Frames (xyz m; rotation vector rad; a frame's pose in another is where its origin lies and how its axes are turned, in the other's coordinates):
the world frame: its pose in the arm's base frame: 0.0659 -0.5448 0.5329 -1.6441 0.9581 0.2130
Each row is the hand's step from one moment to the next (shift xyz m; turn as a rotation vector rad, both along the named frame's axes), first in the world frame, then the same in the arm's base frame.
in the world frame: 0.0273 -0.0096 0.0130 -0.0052 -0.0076 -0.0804
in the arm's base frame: 0.0287 -0.0013 -0.0135 -0.0258 -0.0685 0.0345
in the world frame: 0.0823 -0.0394 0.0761 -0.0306 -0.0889 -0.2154
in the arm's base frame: 0.1063 0.0286 -0.0448 -0.0334 -0.1756 0.1526
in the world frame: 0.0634 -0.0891 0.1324 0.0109 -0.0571 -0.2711
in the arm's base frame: 0.1471 0.0873 -0.0150 -0.0472 -0.2443 0.1223
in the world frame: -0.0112 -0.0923 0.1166 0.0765 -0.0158 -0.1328
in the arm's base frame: 0.0955 0.1084 0.0371 0.0148 -0.1531 0.0084
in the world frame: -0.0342 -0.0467 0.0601 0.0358 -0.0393 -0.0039
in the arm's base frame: 0.0302 0.0692 0.0355 0.0486 -0.0202 0.0087
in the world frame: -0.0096 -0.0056 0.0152 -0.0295 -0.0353 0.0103
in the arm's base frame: 0.0028 0.0179 0.0050 0.0084 0.0230 0.0403
